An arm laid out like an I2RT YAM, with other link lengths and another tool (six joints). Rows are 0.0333 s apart.
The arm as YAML. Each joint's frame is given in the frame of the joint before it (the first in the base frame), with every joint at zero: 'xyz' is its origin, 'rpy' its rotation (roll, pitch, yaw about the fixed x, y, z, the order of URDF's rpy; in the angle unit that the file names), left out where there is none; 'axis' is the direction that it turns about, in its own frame. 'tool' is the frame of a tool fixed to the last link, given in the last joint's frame.
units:
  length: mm
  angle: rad
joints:
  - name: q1
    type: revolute
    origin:
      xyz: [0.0, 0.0, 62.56]
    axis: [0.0, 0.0, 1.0]
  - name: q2
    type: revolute
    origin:
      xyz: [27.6, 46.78, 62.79]
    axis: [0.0, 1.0, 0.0]
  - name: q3
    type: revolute
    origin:
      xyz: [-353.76, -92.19, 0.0]
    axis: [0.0, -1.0, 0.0]
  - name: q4
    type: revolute
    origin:
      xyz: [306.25, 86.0, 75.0]
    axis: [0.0, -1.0, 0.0]
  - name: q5
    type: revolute
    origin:
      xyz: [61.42, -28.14, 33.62]
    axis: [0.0, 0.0, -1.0]
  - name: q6
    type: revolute
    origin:
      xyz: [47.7, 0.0, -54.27]
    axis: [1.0, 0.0, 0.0]
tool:
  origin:
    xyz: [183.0, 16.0, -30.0]
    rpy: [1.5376, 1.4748, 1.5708]
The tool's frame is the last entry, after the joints.
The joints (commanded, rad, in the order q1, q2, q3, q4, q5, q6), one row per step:
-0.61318 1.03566 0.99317 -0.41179 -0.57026 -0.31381
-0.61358 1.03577 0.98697 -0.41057 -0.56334 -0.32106
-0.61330 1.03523 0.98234 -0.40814 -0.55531 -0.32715
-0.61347 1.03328 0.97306 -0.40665 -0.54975 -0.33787
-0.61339 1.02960 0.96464 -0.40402 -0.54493 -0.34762
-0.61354 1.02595 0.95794 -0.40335 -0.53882 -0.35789
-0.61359 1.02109 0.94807 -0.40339 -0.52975 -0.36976
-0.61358 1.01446 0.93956 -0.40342 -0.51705 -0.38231
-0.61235 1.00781 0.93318 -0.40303 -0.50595 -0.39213
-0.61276 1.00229 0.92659 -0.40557 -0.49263 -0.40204
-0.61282 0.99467 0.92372 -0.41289 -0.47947 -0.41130
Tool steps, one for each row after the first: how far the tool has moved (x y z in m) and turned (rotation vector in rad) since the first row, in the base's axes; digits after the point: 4 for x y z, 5 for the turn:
-0.0005 -0.0017 -0.0035 -0.00630 0.00590 -0.00391
-0.0008 -0.0035 -0.0057 -0.01389 0.00933 -0.00855
-0.0019 -0.0044 -0.0100 -0.02250 0.01560 -0.00960
-0.0030 -0.0051 -0.0129 -0.03207 0.01867 -0.01011
-0.0043 -0.0061 -0.0155 -0.04243 0.02236 -0.01176
-0.0063 -0.0073 -0.0196 -0.05382 0.02917 -0.01520
-0.0085 -0.0093 -0.0226 -0.06894 0.03458 -0.02155
-0.0104 -0.0105 -0.0244 -0.08243 0.03744 -0.02637
-0.0127 -0.0126 -0.0273 -0.09437 0.04466 -0.03452
-0.0157 -0.0142 -0.0286 -0.10624 0.05107 -0.04241

